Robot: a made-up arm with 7 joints. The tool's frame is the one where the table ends. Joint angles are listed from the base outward.
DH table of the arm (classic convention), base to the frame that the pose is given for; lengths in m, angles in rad. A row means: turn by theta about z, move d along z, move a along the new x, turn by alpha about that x. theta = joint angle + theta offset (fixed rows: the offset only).
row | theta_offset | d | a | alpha
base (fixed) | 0 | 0.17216 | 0.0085 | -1.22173
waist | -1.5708 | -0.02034 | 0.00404 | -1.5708
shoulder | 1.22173 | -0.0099 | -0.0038 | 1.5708
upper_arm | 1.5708 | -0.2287 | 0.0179 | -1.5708
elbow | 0 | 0.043 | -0.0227 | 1.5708
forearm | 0 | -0.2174 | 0.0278 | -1.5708
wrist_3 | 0 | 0.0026 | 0.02 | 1.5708
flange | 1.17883 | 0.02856 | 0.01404 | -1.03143
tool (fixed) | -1.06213 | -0.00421 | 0 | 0
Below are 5 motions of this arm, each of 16 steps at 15 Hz.
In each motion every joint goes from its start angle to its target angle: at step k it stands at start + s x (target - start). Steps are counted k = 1, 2, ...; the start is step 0. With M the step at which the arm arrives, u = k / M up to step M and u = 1 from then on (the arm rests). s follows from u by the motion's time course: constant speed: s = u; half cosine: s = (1 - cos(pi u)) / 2; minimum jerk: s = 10 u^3 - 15 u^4 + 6 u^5.
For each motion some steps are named. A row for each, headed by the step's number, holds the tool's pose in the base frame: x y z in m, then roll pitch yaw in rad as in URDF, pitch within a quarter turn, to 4 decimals.
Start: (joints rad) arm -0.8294 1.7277 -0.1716 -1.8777 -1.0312 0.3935 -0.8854
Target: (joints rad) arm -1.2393 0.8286 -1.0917 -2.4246 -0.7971 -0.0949 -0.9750
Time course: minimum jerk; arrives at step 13
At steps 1, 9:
1: 0.1923 0.0789 0.3014 -2.5351 1.3681 0.9502
9: 0.1556 -0.0631 0.1676 -0.3920 0.8484 1.7349

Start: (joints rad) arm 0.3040 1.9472 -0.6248 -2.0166 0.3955 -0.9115 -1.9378
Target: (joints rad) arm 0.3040 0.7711 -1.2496 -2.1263 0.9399 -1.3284 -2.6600
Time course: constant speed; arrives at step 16
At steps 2, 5, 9, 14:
2: 0.1287 0.1558 0.0860 0.4373 0.1547 2.6851
5: 0.1054 0.1391 0.0364 0.6966 0.2825 2.8656
9: 0.0764 0.0918 -0.0186 1.0591 0.3367 -3.1024
14: 0.0469 0.0036 -0.0549 1.4331 0.1813 -2.7296

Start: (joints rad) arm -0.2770 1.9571 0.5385 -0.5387 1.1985 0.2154 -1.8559
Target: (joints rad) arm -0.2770 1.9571 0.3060 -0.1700 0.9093 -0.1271 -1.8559
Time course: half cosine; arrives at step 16
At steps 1, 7, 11, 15, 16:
1: 0.0089 0.2856 0.4642 1.4505 0.2050 -1.3879
7: 0.0105 0.3014 0.4470 1.4037 0.2730 -1.1849
11: 0.0079 0.3146 0.4296 1.3482 0.3690 -1.0113
15: 0.0046 0.3211 0.4195 1.3133 0.4355 -0.9239
16: 0.0044 0.3213 0.4191 1.3116 0.4387 -0.9201

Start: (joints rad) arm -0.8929 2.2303 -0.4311 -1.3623 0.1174 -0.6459 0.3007
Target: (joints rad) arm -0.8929 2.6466 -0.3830 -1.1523 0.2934 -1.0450 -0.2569
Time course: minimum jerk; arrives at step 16
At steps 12, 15, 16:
12: -0.0258 0.1171 0.4891 0.5003 0.6364 -2.9658
15: -0.0381 0.1098 0.4938 0.4055 0.6857 -3.0094
16: -0.0384 0.1096 0.4939 0.4034 0.6868 -3.0105

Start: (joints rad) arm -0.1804 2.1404 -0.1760 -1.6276 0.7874 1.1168 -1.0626
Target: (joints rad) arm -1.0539 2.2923 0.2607 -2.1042 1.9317 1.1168 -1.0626
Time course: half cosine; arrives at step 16
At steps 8, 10, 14, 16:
8: 0.0994 0.0055 0.4652 0.7034 -0.1554 -1.9763
10: 0.0293 -0.0180 0.4757 0.7953 -0.1733 -2.2189
14: -0.0671 -0.0403 0.4600 0.8392 -0.1341 -2.5279
16: -0.0796 -0.0426 0.4551 0.8368 -0.1255 -2.5663

